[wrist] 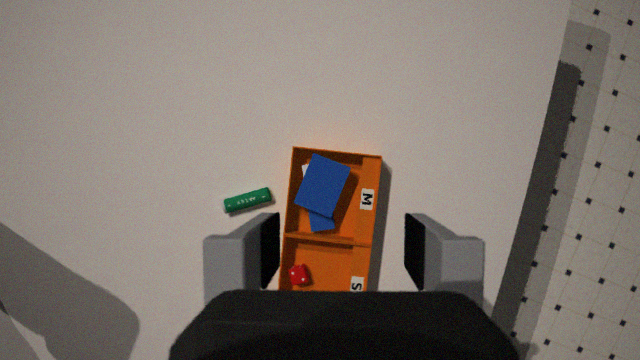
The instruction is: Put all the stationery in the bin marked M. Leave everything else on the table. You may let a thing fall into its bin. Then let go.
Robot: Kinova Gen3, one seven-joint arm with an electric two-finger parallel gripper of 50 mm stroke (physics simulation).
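Frame: origin at the arm's base, x ahead, y left, z up, level; millimetres.
Seen in the pictures: gripper, between the fingertips: (342, 239).
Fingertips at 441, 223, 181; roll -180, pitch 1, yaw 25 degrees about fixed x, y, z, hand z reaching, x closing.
Note:
A point is followed by its place in that frame, as x, y, z.
The orange bin marked M (345, 227) @(454, 193, -89) is the upper compartment of a two-part tray, below the view's centre. A flat blue block-like thing (323, 185) @(417, 223, -66) lies in it, askew on top of a blue and white eraser (321, 223) @(431, 189, -76), of which the blue end and a bit of white show. My gripper (342, 239) @(441, 223, 181) is open and empty, its fingers apart on either side of the tray, high above it. A green AA battery (248, 200) @(356, 177, -82) lies on the table to the left of bin M.
The compartment marked S (327, 260) @(452, 156, -89) adjoins bin M below and holds a red die (299, 275) @(433, 134, -73); its lower part is hidden by the gripper body. The pale table (150, 100) @(215, 223, -96) ends at the right, beyond which a dotted floor (607, 200) shows.

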